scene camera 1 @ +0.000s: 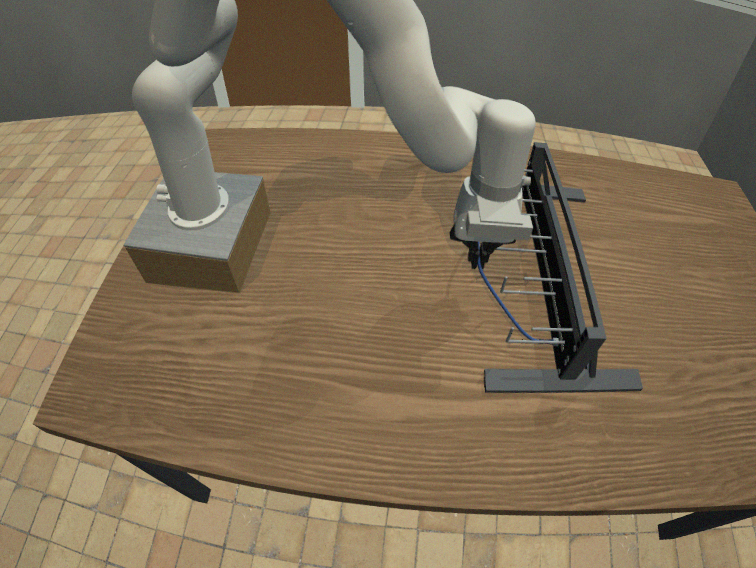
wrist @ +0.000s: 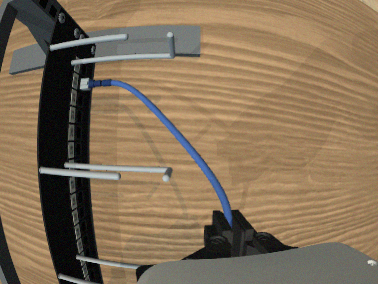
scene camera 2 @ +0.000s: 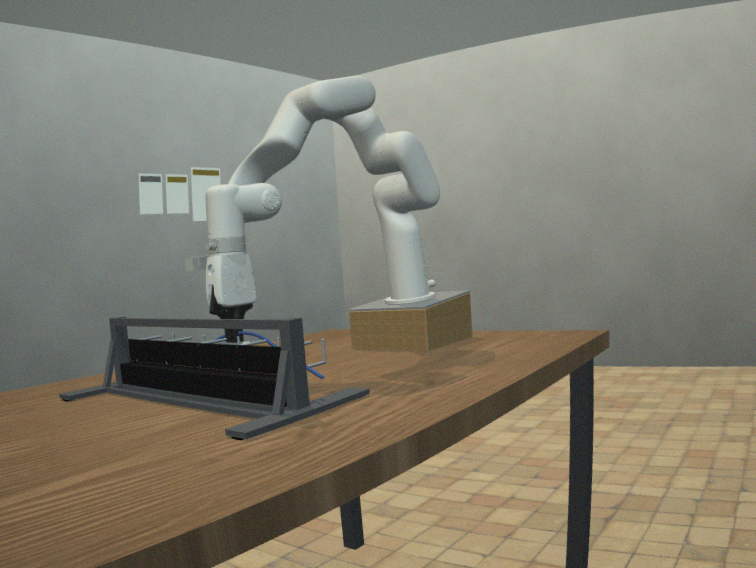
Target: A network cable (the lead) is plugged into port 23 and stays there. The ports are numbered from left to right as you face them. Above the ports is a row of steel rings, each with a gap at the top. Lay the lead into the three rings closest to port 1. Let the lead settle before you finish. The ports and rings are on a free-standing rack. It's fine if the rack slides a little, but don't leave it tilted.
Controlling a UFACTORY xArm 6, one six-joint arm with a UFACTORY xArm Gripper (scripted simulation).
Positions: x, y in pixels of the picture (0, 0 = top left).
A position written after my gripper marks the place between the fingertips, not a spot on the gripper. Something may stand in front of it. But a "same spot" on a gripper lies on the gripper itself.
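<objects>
My gripper is there in scene camera 1, and a dark grey rack shows in scene camera 1 (572, 355) as well. The wrist view shows both my gripper and the dark grey rack. You'd find my gripper in scene camera 2 (234, 341) too, and the dark grey rack is also in scene camera 2. On my gripper, (wrist: 220, 235) and (scene camera 1: 487, 253) are the same spot. On the dark grey rack, (wrist: 63, 132) and (scene camera 2: 156, 359) are the same spot.
</objects>
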